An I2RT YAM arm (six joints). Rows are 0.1 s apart.
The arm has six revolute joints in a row. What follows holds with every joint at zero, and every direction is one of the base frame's.
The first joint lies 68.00 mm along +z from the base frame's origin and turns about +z.
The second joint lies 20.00 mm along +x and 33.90 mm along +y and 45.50 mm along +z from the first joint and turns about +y.
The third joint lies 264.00 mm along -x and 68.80 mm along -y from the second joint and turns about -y.
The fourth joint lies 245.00 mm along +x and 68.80 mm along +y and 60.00 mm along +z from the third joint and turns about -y.
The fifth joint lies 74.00 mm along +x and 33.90 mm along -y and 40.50 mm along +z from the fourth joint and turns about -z.
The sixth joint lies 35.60 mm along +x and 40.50 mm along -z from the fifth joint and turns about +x.
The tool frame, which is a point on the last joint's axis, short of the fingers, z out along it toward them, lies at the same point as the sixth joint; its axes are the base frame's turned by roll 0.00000, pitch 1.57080 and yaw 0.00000 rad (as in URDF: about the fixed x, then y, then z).
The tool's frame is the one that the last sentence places.
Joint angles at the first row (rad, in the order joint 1, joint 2, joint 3, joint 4, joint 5, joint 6):
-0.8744, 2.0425, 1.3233, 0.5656, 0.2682, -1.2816
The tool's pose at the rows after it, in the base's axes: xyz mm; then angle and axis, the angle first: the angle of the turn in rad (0 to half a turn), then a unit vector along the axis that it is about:
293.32, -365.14, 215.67, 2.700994, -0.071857, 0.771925, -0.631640
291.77, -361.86, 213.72, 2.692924, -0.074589, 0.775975, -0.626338
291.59, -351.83, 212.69, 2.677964, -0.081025, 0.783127, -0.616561
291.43, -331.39, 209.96, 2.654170, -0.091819, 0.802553, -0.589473
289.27, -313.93, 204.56, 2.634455, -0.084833, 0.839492, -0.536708
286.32, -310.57, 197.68, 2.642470, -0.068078, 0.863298, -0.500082
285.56, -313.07, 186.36, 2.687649, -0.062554, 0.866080, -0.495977
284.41, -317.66, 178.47, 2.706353, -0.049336, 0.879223, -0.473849
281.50, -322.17, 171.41, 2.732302, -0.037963, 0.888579, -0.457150
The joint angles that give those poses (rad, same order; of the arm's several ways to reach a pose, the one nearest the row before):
-0.8745, 2.0343, 1.3084, 0.5756, 0.2599, -1.2840
-0.8733, 2.0242, 1.2895, 0.5738, 0.2491, -1.2773
-0.8604, 1.9969, 1.2531, 0.5635, 0.2379, -1.2653
-0.8319, 1.9424, 1.1884, 0.5172, 0.2197, -1.2330
-0.8098, 1.8937, 1.1479, 0.3978, 0.1981, -1.1504
-0.8099, 1.8873, 1.1451, 0.3132, 0.1922, -1.0910
-0.8125, 1.9133, 1.1424, 0.3121, 0.2254, -1.0972
-0.8220, 1.9364, 1.1630, 0.2602, 0.2243, -1.0655
-0.8338, 1.9551, 1.1773, 0.2186, 0.2288, -1.0463

